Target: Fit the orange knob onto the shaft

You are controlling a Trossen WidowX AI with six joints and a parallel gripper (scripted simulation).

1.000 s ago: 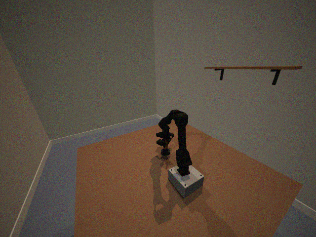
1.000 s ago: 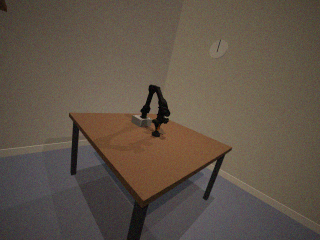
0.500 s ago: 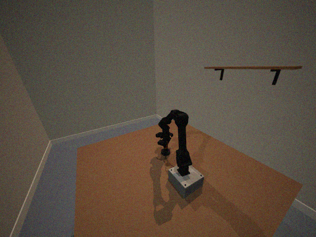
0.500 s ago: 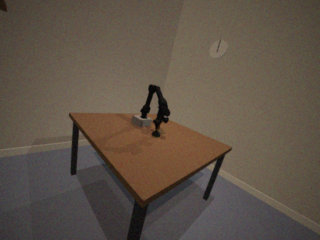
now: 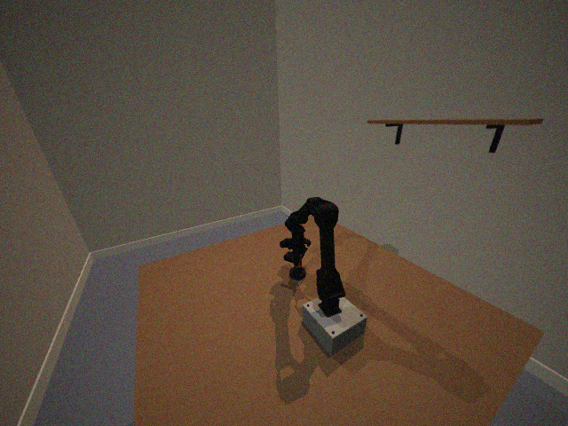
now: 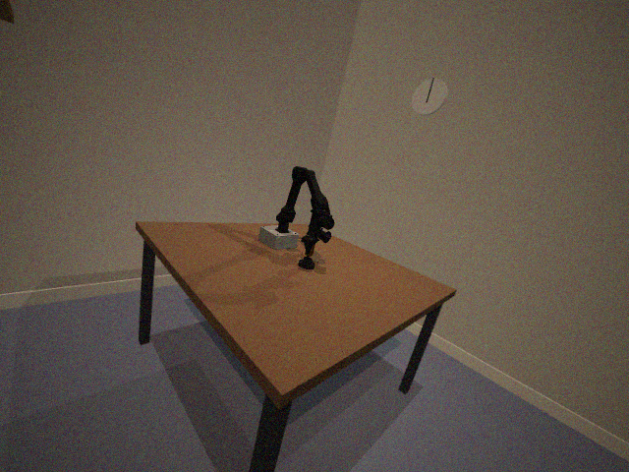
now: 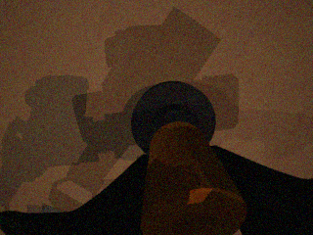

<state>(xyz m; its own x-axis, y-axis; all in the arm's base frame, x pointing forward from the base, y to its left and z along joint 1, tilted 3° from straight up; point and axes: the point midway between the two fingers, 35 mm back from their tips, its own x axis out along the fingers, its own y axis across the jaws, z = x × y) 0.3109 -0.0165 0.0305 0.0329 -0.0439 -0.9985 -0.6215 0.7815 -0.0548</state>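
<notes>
Right now the orange knob is 20 mm above my gripper tip. The rest, counted from my gripper tip: round pedestal (40 mm below).
</notes>
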